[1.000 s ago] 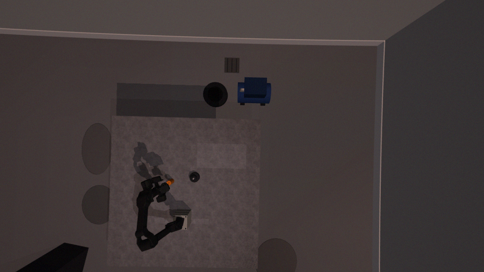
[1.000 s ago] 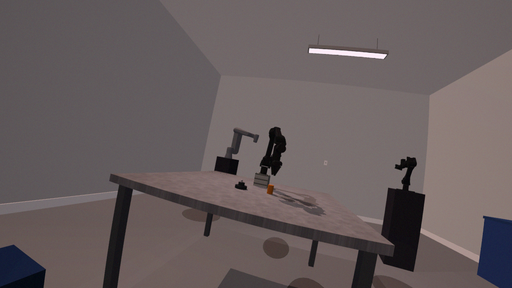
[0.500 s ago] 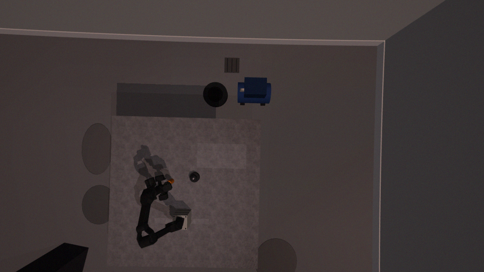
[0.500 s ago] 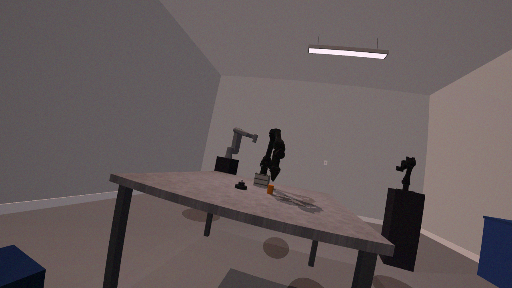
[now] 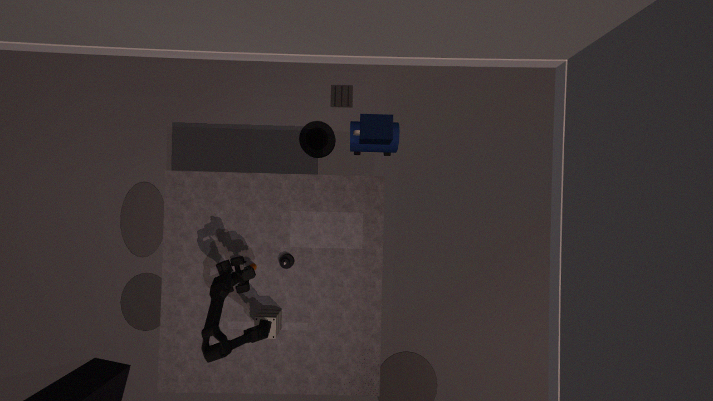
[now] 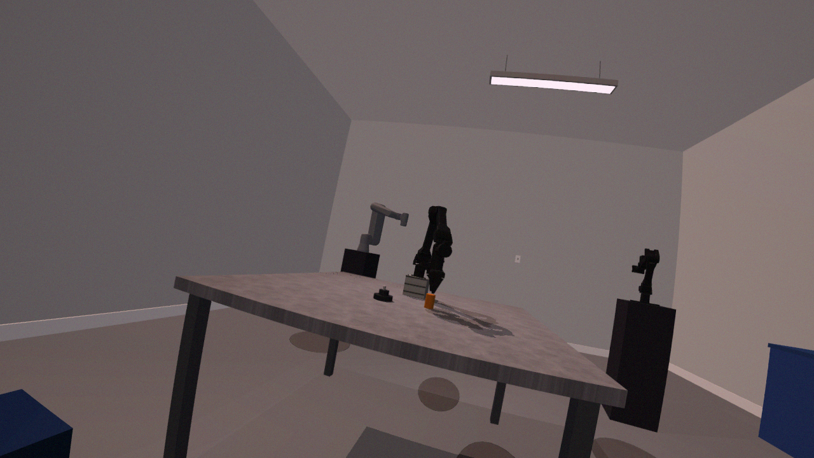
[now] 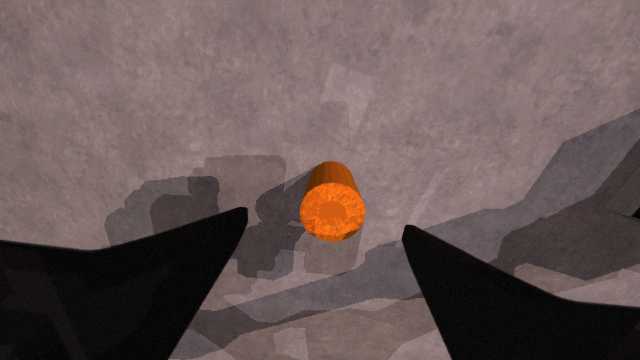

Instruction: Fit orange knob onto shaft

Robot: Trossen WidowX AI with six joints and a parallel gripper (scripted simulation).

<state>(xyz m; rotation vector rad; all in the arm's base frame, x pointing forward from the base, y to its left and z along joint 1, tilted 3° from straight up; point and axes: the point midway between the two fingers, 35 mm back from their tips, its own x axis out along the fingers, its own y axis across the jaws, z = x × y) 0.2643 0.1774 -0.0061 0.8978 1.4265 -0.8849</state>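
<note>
Right now the orange knob is 30 mm below my gripper tip. The rest, counted from my gripper tip: round pedestal: 190 mm to the right, 80 mm ahead, 40 mm below.
</note>
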